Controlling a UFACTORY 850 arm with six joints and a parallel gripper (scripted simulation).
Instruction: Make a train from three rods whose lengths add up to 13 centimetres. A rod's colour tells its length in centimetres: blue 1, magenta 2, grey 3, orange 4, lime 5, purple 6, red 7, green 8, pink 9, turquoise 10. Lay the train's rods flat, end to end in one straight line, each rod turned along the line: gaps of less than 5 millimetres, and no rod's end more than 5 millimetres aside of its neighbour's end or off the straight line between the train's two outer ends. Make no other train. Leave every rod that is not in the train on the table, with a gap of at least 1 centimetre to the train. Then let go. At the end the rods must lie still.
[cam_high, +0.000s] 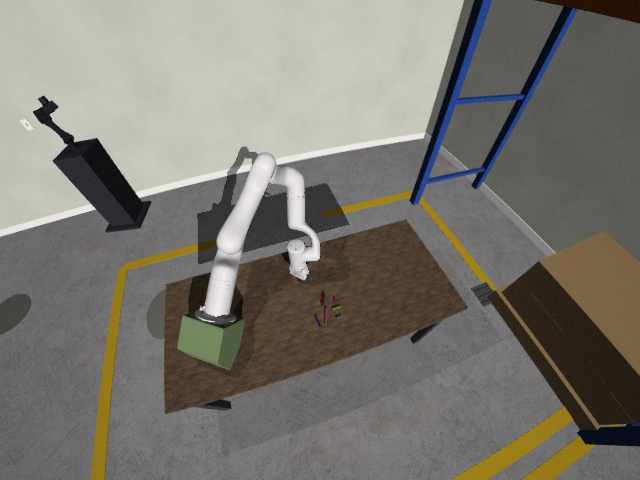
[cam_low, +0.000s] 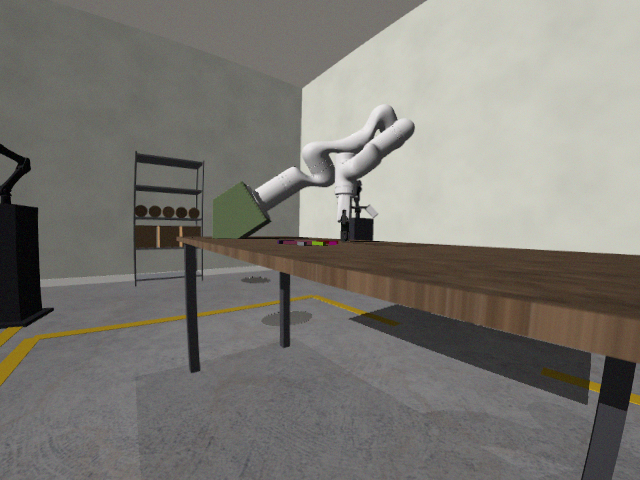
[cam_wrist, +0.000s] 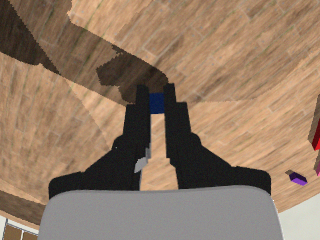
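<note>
The blue rod is 2 cm below my hand. The rest, counted from my hand: magenta rod (18 cm ahead, 15 cm to the right, 2 cm below); pink rod (12 cm ahead, 24 cm to the right, 2 cm below); red rod (11 cm ahead, 14 cm to the right, 2 cm below).
</note>
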